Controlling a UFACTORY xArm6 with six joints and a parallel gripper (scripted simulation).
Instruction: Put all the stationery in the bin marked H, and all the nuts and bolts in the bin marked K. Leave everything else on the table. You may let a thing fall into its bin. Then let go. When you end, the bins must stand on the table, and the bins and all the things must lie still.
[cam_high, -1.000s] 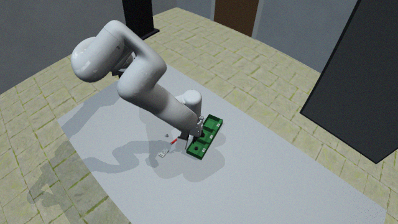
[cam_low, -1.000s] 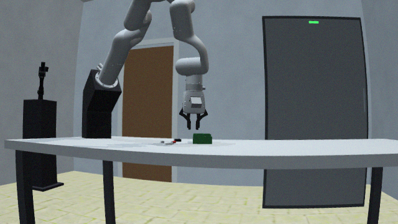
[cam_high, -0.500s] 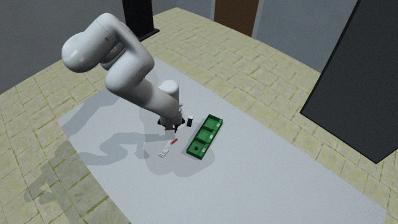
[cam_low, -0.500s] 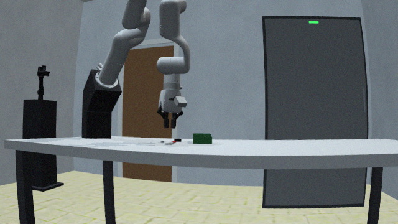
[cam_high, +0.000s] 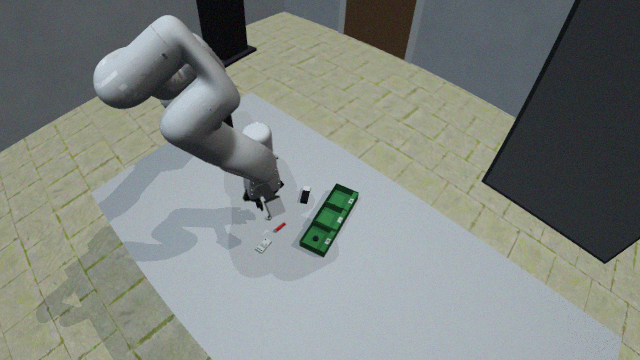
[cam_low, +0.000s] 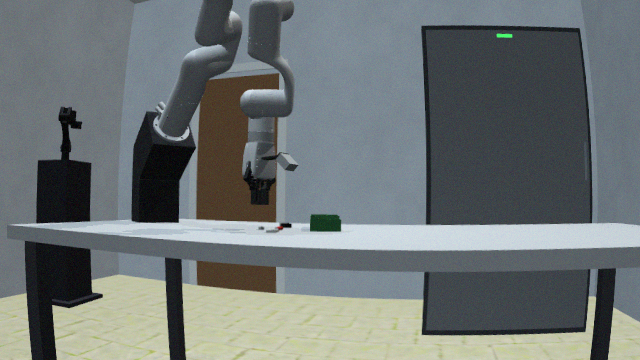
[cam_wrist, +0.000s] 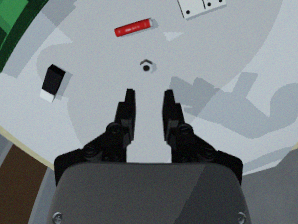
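My gripper is now 60 mm short of the red stick, 10 mm to the left of it and 90 mm above it. Round my hand: black nut: 170 mm ahead, 30 mm to the left, 80 mm below; green three-compartment bin: 170 mm ahead, 110 mm to the left, 70 mm below; white domino: 60 mm ahead, 90 mm to the right, 90 mm below.
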